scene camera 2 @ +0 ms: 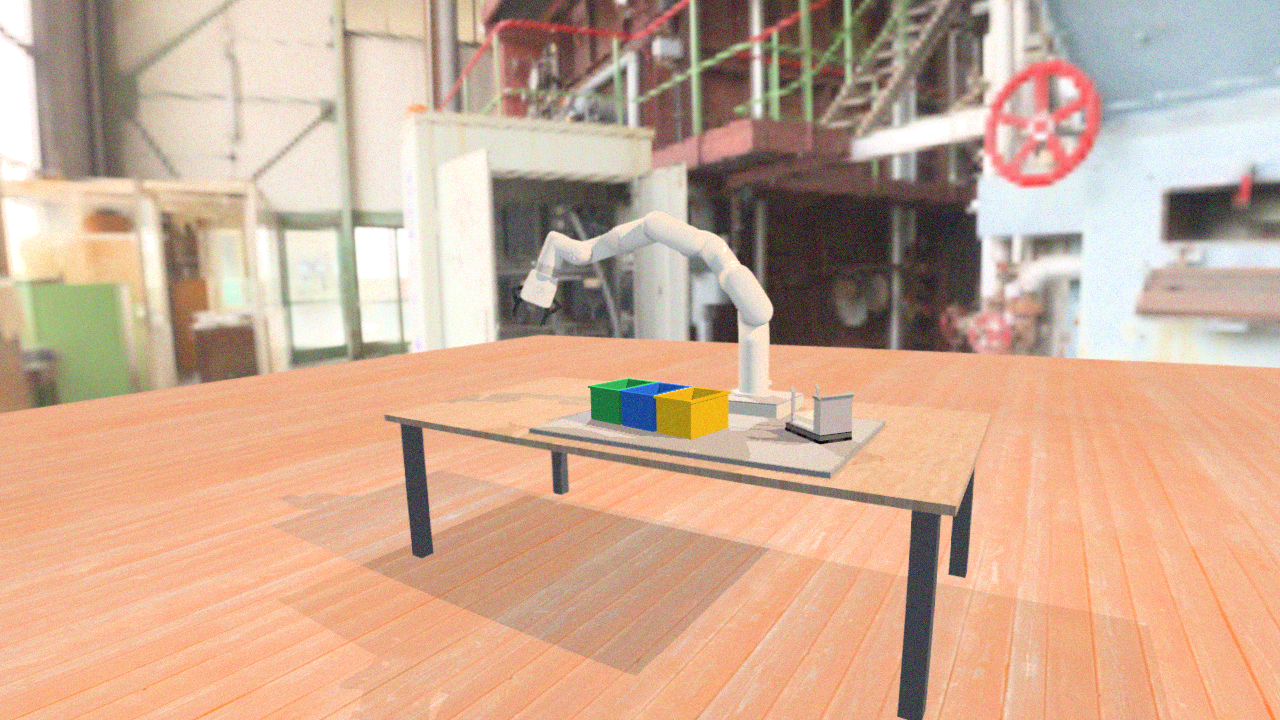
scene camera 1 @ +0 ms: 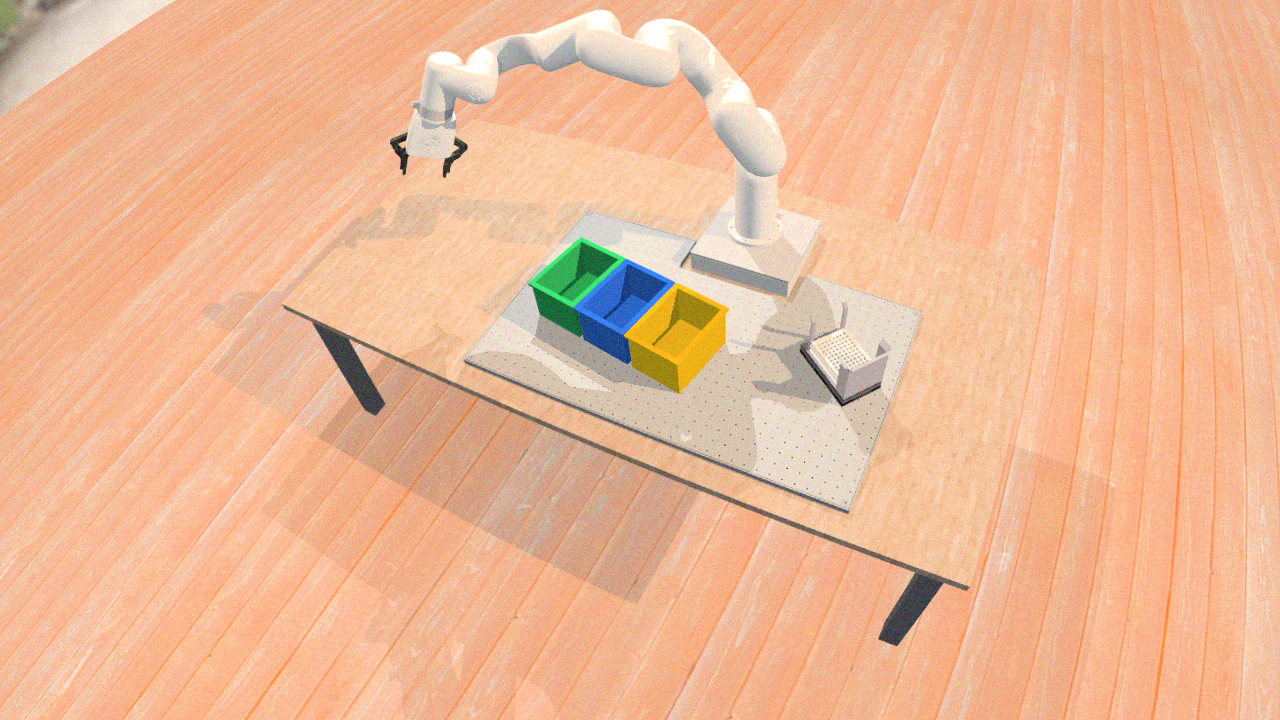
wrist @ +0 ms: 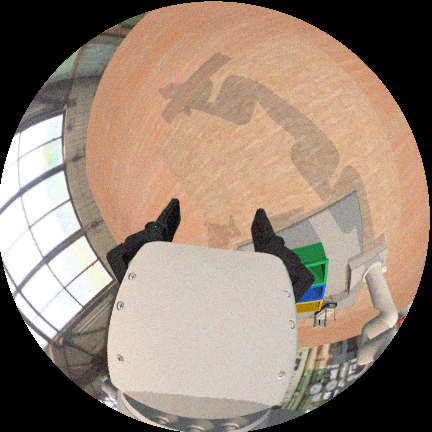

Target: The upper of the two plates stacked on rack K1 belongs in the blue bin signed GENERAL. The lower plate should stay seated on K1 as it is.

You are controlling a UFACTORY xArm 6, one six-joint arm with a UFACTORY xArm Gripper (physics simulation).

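Places are measured from the arm's base along level axes (x ahead, y left, z up), in centimetres.
Pixels of known places: gripper, fingertip midpoint: (scene camera 2: 527,320) (scene camera 1: 424,172) (wrist: 216,213); arm's base, origin of the base link: (scene camera 2: 753,394) (scene camera 1: 755,229) (wrist: 371,271).
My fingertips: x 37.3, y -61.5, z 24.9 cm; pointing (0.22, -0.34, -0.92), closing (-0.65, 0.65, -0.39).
Note:
Ahead of a thing's pixels: the offset from my fingertips to its top centre. "spot": to the spot under its first point. Level surfaces: height alone.
Rack K1 {dx -10.0, dy +93.3, dz -16.1 cm} (scene camera 1: 866,376) (scene camera 2: 836,416) stands on the right part of the pegboard, with a dark base, light upright posts and side panels. A white plate with a grid of wells {spot: dx -10.3, dy +92.2, dz -23.1 cm} (scene camera 1: 839,351) lies flat in it; I cannot tell from this distance whether one plate or two are stacked there. The blue bin {dx -0.8, dy +49.3, dz -18.1 cm} (scene camera 1: 603,334) (scene camera 2: 638,410) (wrist: 315,293) stands between the green and yellow bins; its sign cannot be read, and no plate shows inside it. My gripper (scene camera 1: 425,171) (scene camera 2: 531,314) (wrist: 216,213) is open and empty, high above the table's far left, well away from rack and bins.
The green bin {spot: dx +5.6, dy +37.1, dz -21.6 cm} (scene camera 1: 560,308) (scene camera 2: 605,404) and yellow bin (scene camera 1: 657,361) (scene camera 2: 677,418) touch the blue bin on either side. All stand on the grey pegboard {dz -28.0 cm} (scene camera 1: 787,438) on the wooden table {dz -29.4 cm} (scene camera 1: 358,277). The arm's base block (scene camera 1: 738,266) stands behind, between bins and rack.

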